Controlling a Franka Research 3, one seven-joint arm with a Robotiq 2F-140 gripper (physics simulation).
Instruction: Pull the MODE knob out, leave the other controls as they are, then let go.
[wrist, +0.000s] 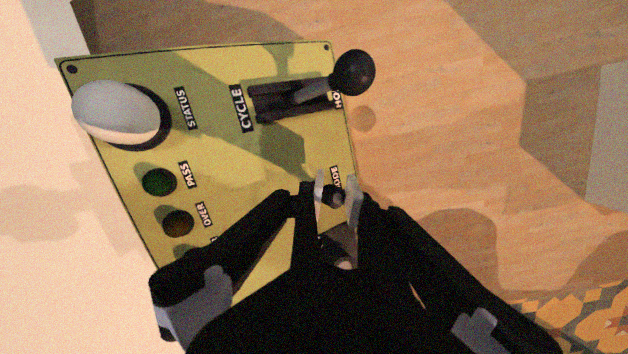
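Note:
The MODE knob (333, 196) is a small dark round knob on the yellow-green panel (225, 175), beside its partly covered MODE label (335, 178). My gripper (334, 183) is shut on the knob, with one pale fingertip on each side of it. The knob's stem and how far it stands out from the panel are hard to tell from this angle.
The CYCLE lever with a black ball (354, 72) juts out at the panel's upper right. A large grey-white STATUS dome (116, 111) is at the upper left. Below it are a green PASS lamp (159, 181) and a brown OVER lamp (178, 223). A patterned surface (560, 310) is at the lower right.

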